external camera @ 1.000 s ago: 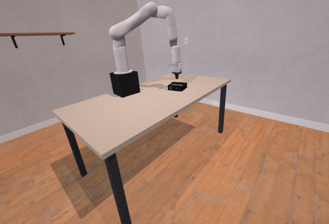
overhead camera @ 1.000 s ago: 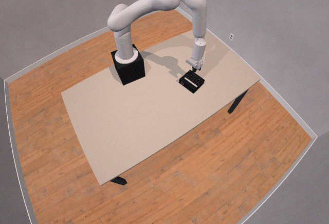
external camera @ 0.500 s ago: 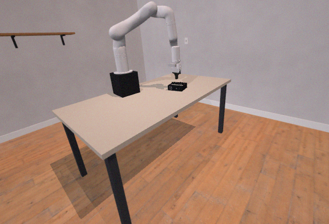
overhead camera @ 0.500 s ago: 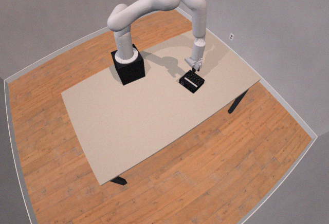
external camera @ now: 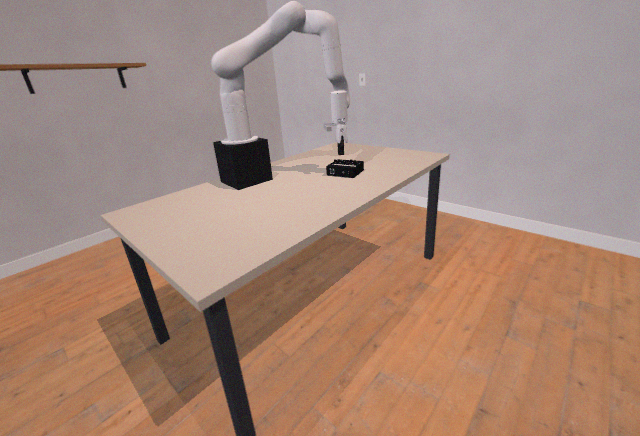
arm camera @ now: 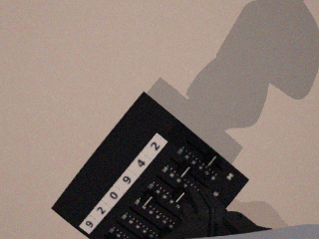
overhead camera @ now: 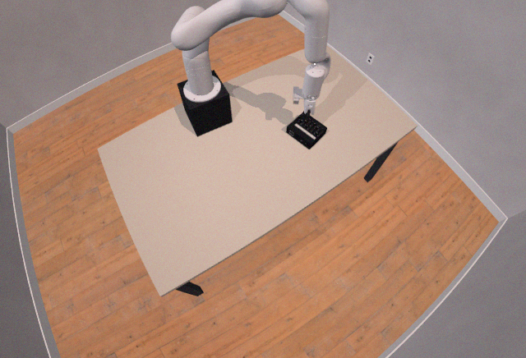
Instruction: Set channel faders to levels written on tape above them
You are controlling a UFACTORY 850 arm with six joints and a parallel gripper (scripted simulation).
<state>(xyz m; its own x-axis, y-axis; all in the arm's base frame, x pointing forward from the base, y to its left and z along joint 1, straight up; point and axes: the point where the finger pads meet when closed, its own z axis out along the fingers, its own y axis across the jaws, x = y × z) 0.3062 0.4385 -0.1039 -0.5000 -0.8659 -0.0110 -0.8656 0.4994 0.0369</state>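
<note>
Now: the master fader 5 cm below my hand, 3 cm behind it and 2 cm to the right of it.
</note>
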